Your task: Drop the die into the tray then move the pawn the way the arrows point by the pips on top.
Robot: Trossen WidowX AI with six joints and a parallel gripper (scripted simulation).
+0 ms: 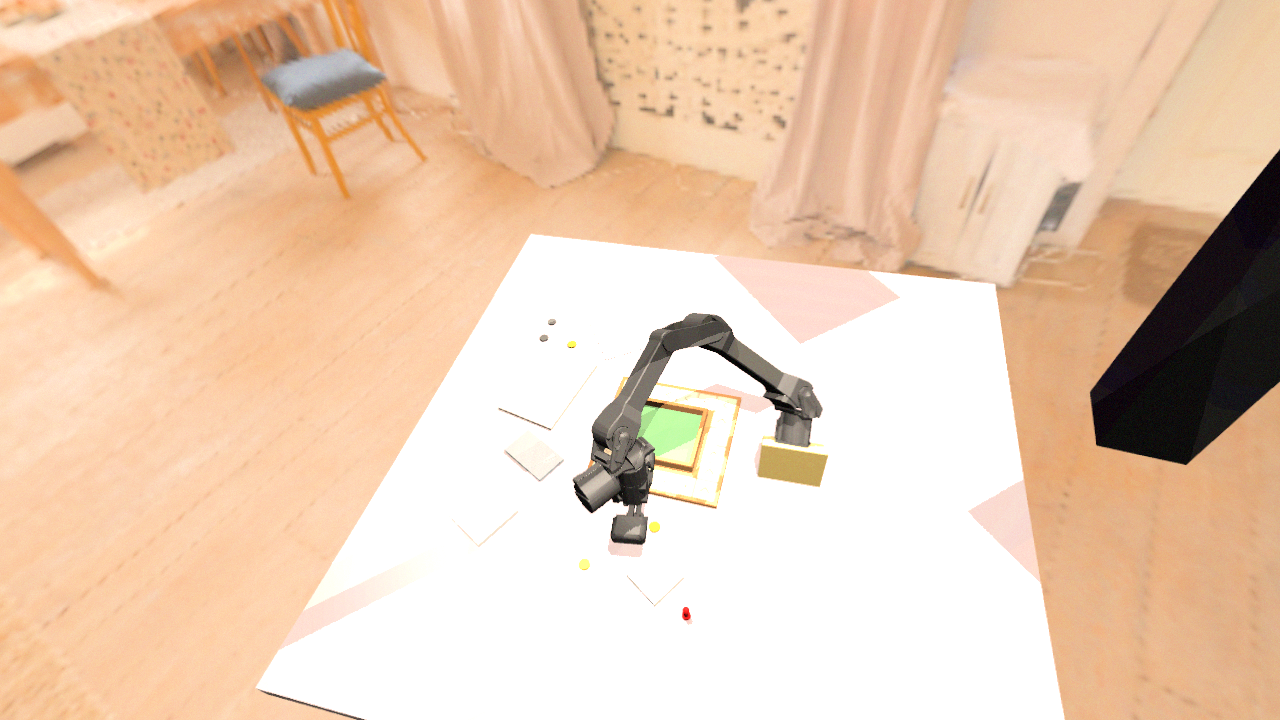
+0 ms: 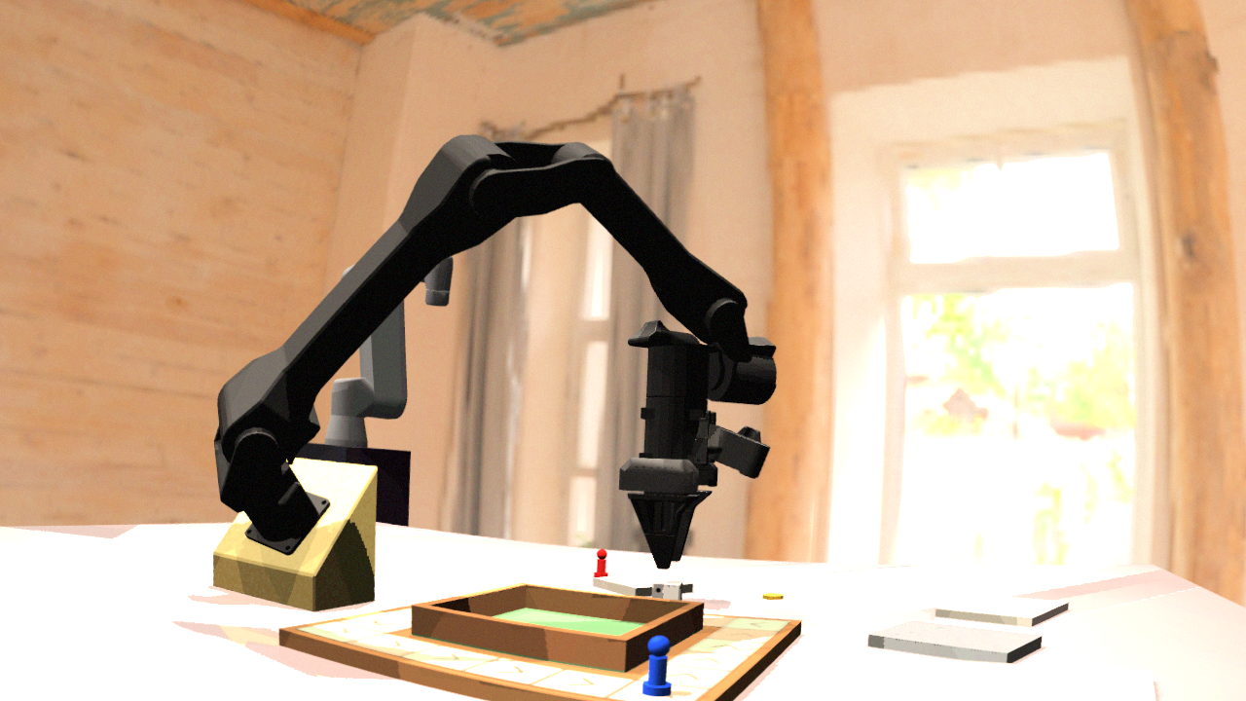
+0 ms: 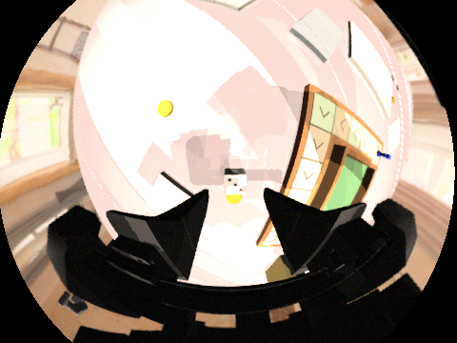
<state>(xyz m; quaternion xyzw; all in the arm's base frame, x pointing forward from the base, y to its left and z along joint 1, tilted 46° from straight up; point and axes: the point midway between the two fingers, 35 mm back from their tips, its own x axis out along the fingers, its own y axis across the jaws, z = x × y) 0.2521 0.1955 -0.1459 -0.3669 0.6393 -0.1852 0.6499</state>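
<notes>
Right now the white die is 30 mm below my gripper tip. From my gripper tip the other things lie so: red pawn 140 mm behind, 140 mm to the left, 30 mm below; then blue pawn 130 mm ahead, 320 mm to the right, 10 mm below; then green tray floor 10 mm ahead, 220 mm to the right, 40 mm below.
</notes>
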